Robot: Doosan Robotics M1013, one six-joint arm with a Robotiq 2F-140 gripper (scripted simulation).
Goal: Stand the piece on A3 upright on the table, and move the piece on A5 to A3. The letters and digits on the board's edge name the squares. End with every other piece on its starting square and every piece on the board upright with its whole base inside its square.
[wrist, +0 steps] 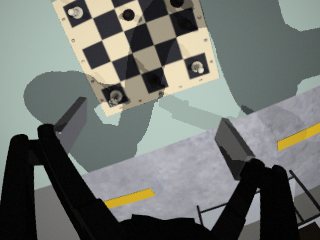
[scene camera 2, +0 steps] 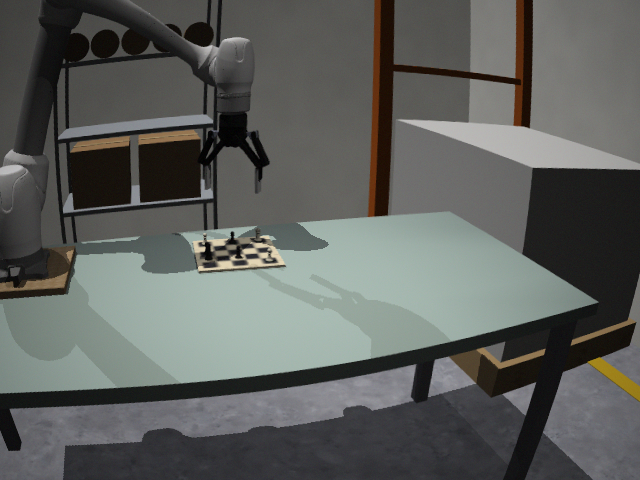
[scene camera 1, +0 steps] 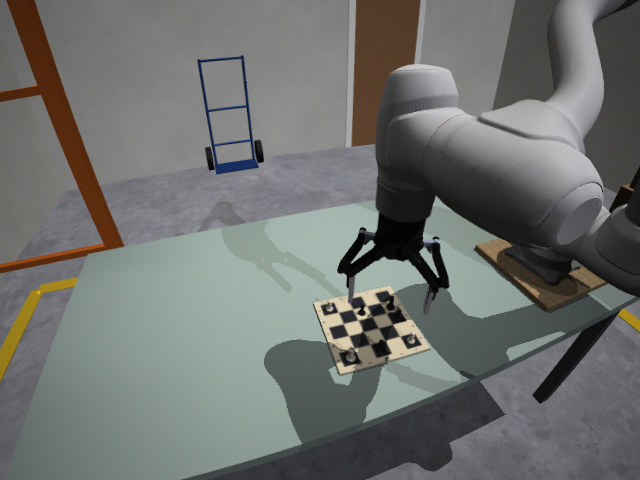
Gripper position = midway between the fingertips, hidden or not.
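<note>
I can see my gripper (scene camera 1: 387, 304), (wrist: 154, 119), (scene camera 2: 232, 190). A chessboard is visible to me as well, and I find the chessboard (scene camera 1: 343, 327), (wrist: 115, 54), (scene camera 2: 254, 254).
</note>
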